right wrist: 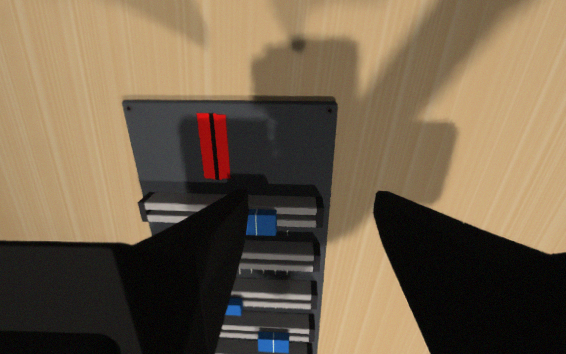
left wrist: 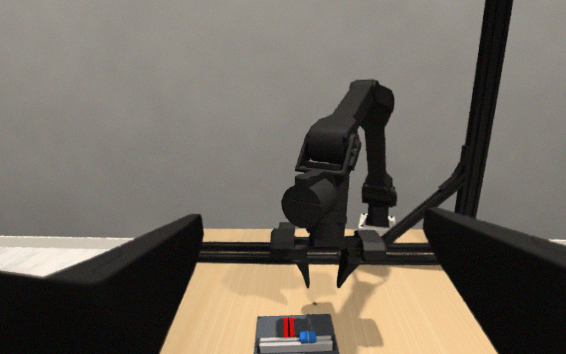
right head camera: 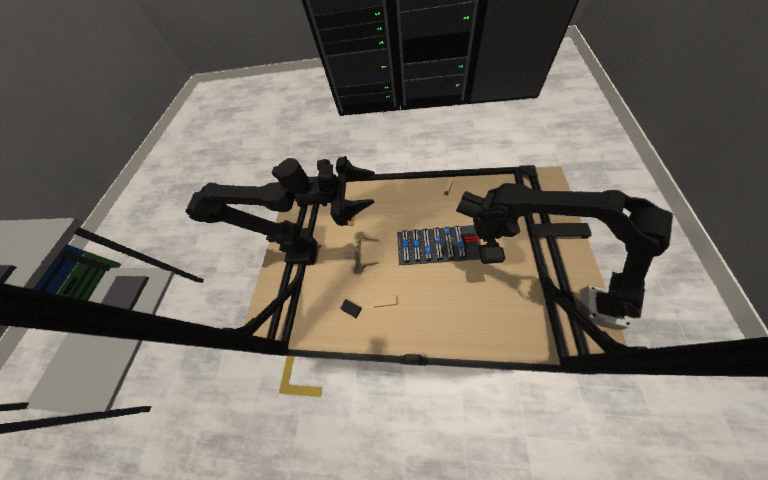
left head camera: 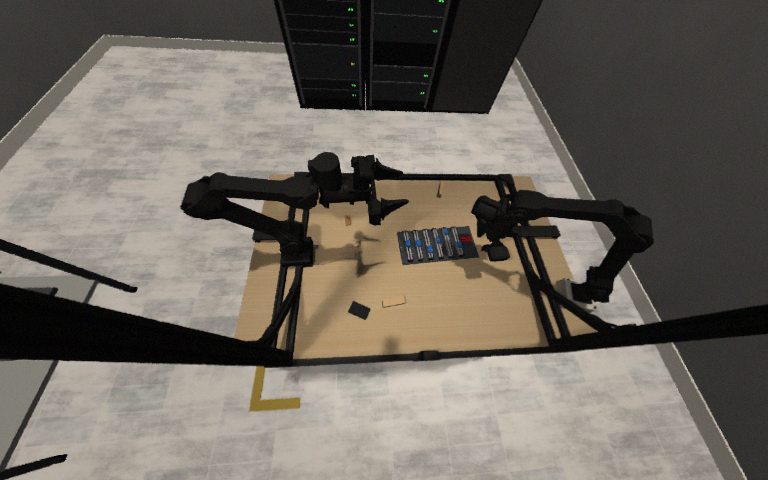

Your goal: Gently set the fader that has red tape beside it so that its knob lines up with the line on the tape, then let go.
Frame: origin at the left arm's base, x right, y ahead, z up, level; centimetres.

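Seen in the pictures: left gripper, fingertip midpoint: [left wrist: 312, 221] [right head camera: 374, 186] [left head camera: 405, 186]; right gripper, fingertip midpoint: [right wrist: 311, 201] [left wrist: 323, 286] [right head camera: 480, 244] [left head camera: 480, 243]; left arm's base at its link origin: [right head camera: 298, 248] [left head camera: 295, 249]; right arm's base at its link origin: [left wrist: 377, 221] [right head camera: 609, 305] [left head camera: 581, 293].
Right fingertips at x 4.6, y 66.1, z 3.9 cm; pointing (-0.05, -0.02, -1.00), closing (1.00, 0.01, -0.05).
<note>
Offsets run from my right fingertips to a thing's top centre. "*": to the spot under its first point. Level surfaces: height alone.
A dark fader board @[dz -8.2 cm] [left head camera: 470, 252] [right head camera: 471, 253] [left wrist: 270, 325] [right wrist: 160, 150] lies on the table. Red tape @[* dz -8.2, dx -6.6, dy -0.8 cm] [left head camera: 465, 238] [right head camera: 470, 238] [left wrist: 286, 327] [right wrist: 221, 145] with a black line is at one end. The nearest fader's blue knob @[dz -5.5, dx -3.1, dy -5.0 cm] [left head camera: 459, 243] [right head camera: 461, 244] [left wrist: 308, 336] [right wrist: 262, 222] sits right of that line in the right wrist view. My right gripper [left wrist: 322, 286] [right wrist: 311, 201] is open and empty above the board's end; one finger hides the knob's left edge in its wrist view. My left gripper [left head camera: 404, 186] [right head camera: 373, 186] is open and empty, raised away from the board.
Other faders with blue knobs stand alongside. A black block @[dz -7.2, dx +17.9, dy -45.1 cm] [left head camera: 359, 309] [right head camera: 350, 308] and a wooden block @[dz -7.3, dx +16.0, dy -33.1 cm] [left head camera: 394, 301] [right head camera: 385, 301] lie nearer the front. A thin stick @[dz -6.3, dx -31.6, dy -5.7 cm] [left head camera: 439, 189] [right head camera: 448, 186] lies behind the board. Black rails edge the wooden table.
</note>
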